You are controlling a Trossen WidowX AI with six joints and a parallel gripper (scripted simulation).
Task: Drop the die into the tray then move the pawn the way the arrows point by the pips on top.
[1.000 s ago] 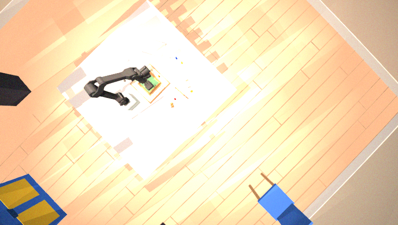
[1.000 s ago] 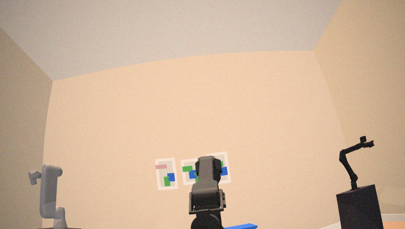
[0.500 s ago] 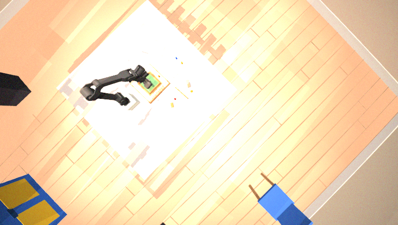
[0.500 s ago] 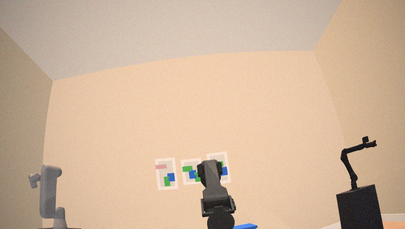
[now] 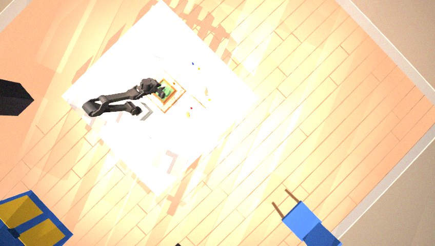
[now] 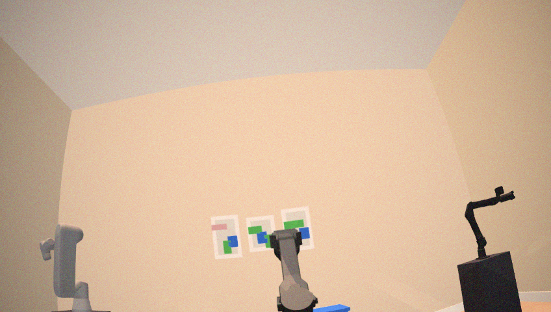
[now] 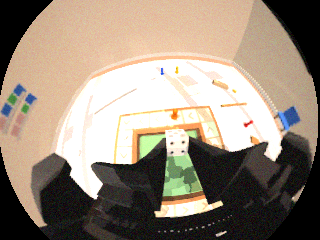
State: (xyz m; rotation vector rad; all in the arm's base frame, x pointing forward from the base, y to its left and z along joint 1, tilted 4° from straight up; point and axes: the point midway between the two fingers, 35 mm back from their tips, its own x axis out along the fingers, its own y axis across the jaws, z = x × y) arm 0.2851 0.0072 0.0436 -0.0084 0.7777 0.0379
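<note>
Right now the green dice tray is 80 mm below my gripper tip and 40 mm behind it. Also, from my gripper tip: blue pawn (320 mm ahead, 70 mm below, 10 mm to the left); red pawn (280 mm to the right, 70 mm below, 40 mm ahead).
</note>
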